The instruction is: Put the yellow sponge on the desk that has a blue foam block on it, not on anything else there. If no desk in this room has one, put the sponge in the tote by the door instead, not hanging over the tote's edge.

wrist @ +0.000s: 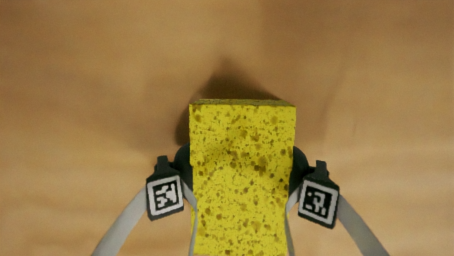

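The yellow sponge [242, 170], speckled with brown pores, stands out in the lower middle of the wrist view, its long side running toward the bottom edge. My gripper [240, 163] is shut on the sponge, with one dark fingertip pad pressed against its left side and one against its right side. The sponge's near end runs out of the picture at the bottom. The desks, the blue foam block and the tote by the door do not show in this view.
A light brown wood-grain surface [90, 75] lies below the sponge and gripper. A dark shadow falls on it beyond the sponge's far end and along its left side.
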